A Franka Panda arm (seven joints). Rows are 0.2 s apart.
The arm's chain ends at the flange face. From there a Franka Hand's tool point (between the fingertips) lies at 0.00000 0.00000 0.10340 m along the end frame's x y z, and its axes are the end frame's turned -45 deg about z.
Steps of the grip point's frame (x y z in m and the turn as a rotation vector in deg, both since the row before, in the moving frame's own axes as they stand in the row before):
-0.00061, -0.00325, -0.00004, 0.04, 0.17, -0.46
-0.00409, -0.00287, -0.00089, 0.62, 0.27, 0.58
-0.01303, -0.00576, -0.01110, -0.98, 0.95, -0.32
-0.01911, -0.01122, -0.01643, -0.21, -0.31, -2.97
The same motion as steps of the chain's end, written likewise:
-0.00289, -0.00160, -0.00004, 0.15, 0.09, -0.46
-0.00448, 0.00200, -0.00088, 0.63, -0.25, 0.58
-0.01575, 0.00511, -0.01107, -0.02, 1.36, -0.32
-0.02134, 0.00491, -0.01643, -0.37, -0.07, -2.97

